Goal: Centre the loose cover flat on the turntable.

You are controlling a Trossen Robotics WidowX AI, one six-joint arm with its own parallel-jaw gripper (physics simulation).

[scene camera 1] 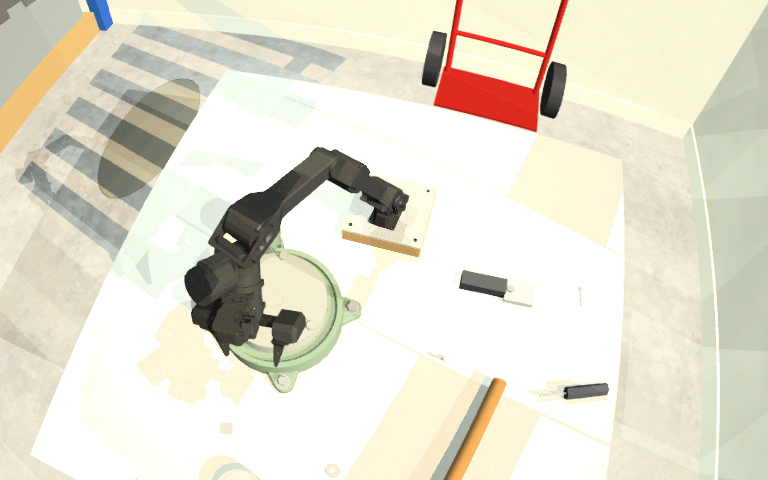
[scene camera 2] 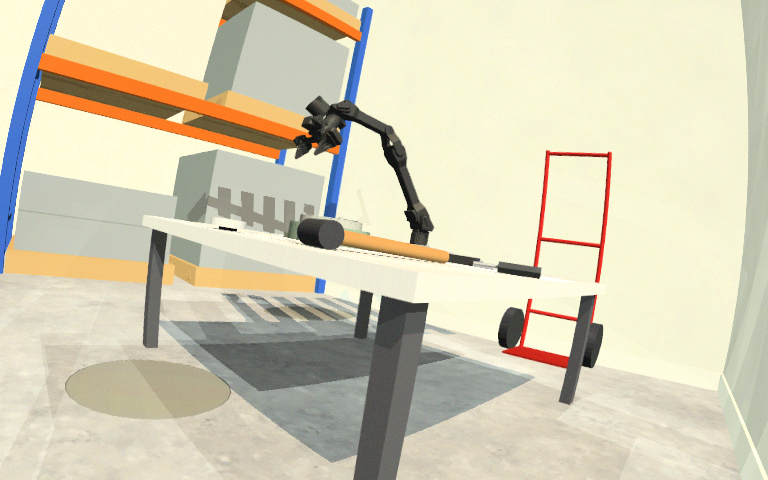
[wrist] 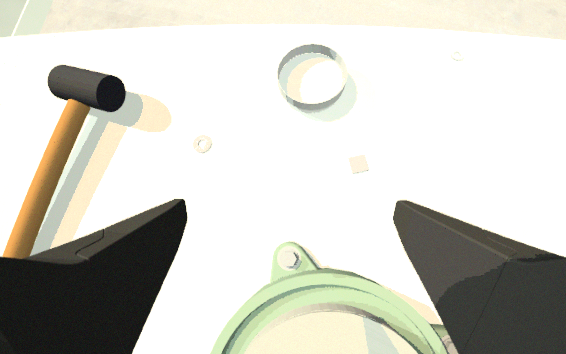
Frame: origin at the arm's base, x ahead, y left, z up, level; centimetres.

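Where they show: gripper, fingertip midpoint: [scene camera 1: 251,360] [scene camera 2: 304,156] [wrist: 291,209]; arm's base at its link origin: [scene camera 1: 385,216].
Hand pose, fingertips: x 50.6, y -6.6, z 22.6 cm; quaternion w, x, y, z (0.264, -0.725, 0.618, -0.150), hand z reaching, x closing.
Each offset is from my fingertips to the centre of the thing. "spot": to the spot under its first point.
The turntable has a green outer ring [scene camera 1: 322,359] [scene camera 2: 292,229] [wrist: 320,277] with bolted lugs, around a flat beige disc {dx -19.1, dy -6.9, dz -19.3 cm} [scene camera 1: 294,283] [wrist: 310,332]. Whether this disc is the loose cover or part of the turntable, I cannot tell. A separate round piece with a thin upright rim {dx +23.1, dy +2.4, dz -25.1 cm} [wrist: 312,48] lies on the table beyond the turntable. It also shows in scene camera 2 as a low white piece {spot: dx +25.3, dy +7.3, dz -24.4 cm} [scene camera 2: 227,222]. Whether it has a closed face is unclear. My gripper [scene camera 1: 250,358] [scene camera 2: 308,154] [wrist: 291,209] is open and empty, high above the table near the turntable. The arm hides part of the turntable in scene camera 1.
A mallet {dx -1.2, dy +42.2, dz -24.2 cm} [scene camera 1: 475,430] [scene camera 2: 320,233] [wrist: 86,85], a washer {dx +10.0, dy +17.8, dz -26.5 cm} [scene camera 1: 332,470] [wrist: 202,144], a small square {spot: dx +10.6, dy -6.8, dz -26.4 cm} [scene camera 1: 226,427] [wrist: 358,164], a dark-handled scraper {dx -43.9, dy +37.6, dz -25.2 cm} [scene camera 1: 484,284] and a screwdriver {dx -24.2, dy +62.7, dz -25.2 cm} [scene camera 1: 586,391] lie on the table. The arm stands on a wooden-edged block [scene camera 1: 379,243].
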